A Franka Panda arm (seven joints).
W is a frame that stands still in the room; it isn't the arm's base.
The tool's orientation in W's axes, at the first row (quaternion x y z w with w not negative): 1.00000, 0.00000, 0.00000, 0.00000
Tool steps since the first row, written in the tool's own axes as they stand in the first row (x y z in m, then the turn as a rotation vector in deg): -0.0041, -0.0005, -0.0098, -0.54, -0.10, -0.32; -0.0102, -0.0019, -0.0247, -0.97, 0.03, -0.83; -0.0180, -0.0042, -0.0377, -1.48, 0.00, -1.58; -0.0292, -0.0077, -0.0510, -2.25, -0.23, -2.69; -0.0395, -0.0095, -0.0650, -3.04, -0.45, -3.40; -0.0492, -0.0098, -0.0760, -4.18, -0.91, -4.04; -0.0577, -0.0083, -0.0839, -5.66, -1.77, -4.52; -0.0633, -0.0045, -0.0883, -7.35, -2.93, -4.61; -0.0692, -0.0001, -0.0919, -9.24, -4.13, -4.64; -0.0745, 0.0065, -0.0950, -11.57, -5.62, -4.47; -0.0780, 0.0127, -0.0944, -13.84, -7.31, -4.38; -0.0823, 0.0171, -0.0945, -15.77, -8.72, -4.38; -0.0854, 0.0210, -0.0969, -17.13, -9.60, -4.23
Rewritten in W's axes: -0.0041, 0.0005, 0.0098, -0.54, 0.10, 0.32; -0.0102, 0.0019, 0.0247, -0.97, -0.03, 0.83; -0.0180, 0.0042, 0.0377, -1.48, 0.00, 1.58; -0.0292, 0.0077, 0.0510, -2.25, 0.23, 2.69; -0.0395, 0.0095, 0.0650, -3.04, 0.45, 3.40; -0.0492, 0.0098, 0.0760, -4.18, 0.91, 4.04; -0.0577, 0.0083, 0.0839, -5.66, 1.77, 4.52; -0.0633, 0.0045, 0.0883, -7.35, 2.93, 4.61; -0.0692, 0.0001, 0.0919, -9.24, 4.13, 4.64; -0.0745, -0.0065, 0.0950, -11.57, 5.62, 4.47; -0.0780, -0.0127, 0.0944, -13.84, 7.31, 4.38; -0.0823, -0.0171, 0.0945, -15.77, 8.72, 4.38; -0.0854, -0.0210, 0.0969, -17.13, 9.60, 4.23
